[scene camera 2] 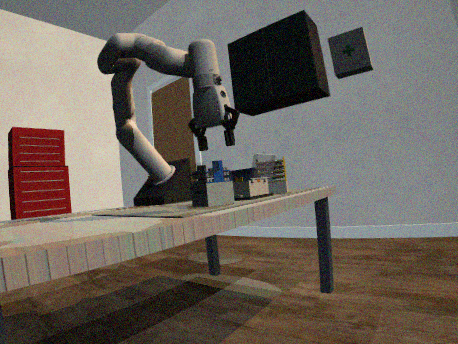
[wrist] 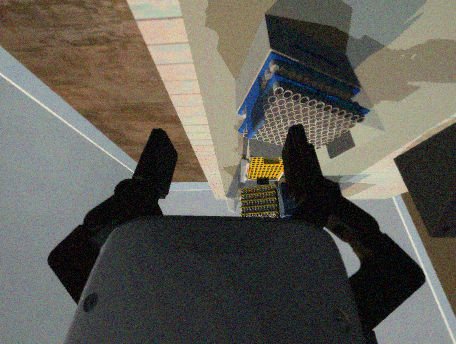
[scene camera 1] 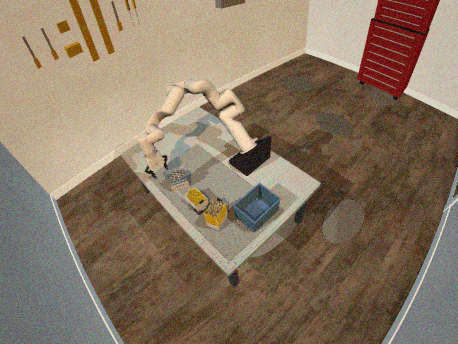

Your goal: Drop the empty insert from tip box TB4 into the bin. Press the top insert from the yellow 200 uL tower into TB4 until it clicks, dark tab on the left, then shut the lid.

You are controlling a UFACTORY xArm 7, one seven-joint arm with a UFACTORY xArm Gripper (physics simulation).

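Observation:
My gripper (scene camera 1: 159, 168) (scene camera 2: 216, 145) (wrist: 226, 140) is open and empty, high above the table's edge beside the blue tip tower. Tip box TB4 (scene camera 2: 252, 188) stands between the two towers. Its yellow perforated insert (scene camera 1: 195, 196) (wrist: 265, 168) shows from above, seated in the box. Its lid is hard to make out. The yellow 200 uL tower (scene camera 1: 215, 214) (scene camera 2: 280, 176) (wrist: 259, 201) stands beyond TB4, with rows of tips and yellow layers. The blue bin (scene camera 1: 243, 215) is beside the yellow tower. In the wrist view the right finger partly covers the area near TB4.
A blue and grey tip tower (scene camera 1: 179, 180) (scene camera 2: 213, 194) (wrist: 312, 117) stands nearest the gripper, on the TB4 side. The arm's black base block (scene camera 1: 257, 157) (scene camera 2: 172, 186) (wrist: 432, 180) is at the far side of the table (scene camera 1: 295, 176).

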